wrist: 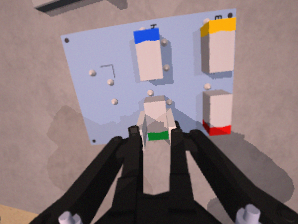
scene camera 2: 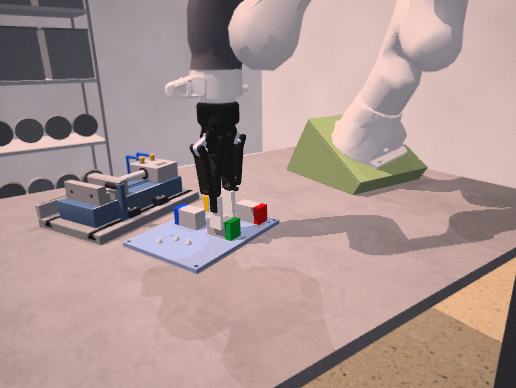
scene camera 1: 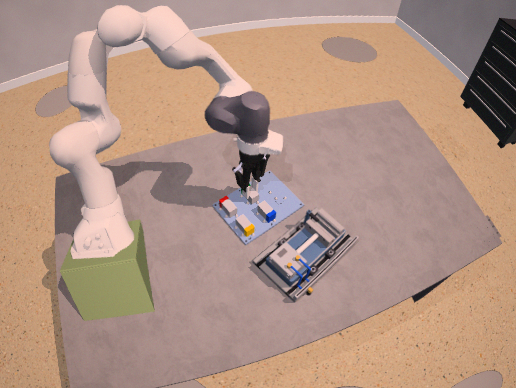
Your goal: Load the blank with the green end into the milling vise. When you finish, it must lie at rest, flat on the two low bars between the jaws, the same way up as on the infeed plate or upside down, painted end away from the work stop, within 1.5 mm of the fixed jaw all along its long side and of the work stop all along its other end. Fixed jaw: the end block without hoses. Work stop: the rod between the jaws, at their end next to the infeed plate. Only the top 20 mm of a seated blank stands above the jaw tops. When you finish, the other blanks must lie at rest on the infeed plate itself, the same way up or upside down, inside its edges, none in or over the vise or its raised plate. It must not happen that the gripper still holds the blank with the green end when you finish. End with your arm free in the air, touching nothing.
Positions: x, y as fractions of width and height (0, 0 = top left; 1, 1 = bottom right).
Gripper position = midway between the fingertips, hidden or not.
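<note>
A green-ended blank (wrist: 0.52, 0.48) and a red-ended blank (wrist: 0.73, 0.47) are visible. My gripper (scene camera 2: 0.43, 0.58) is visible too, also at (wrist: 0.53, 0.52) and (scene camera 1: 0.49, 0.50).
</note>
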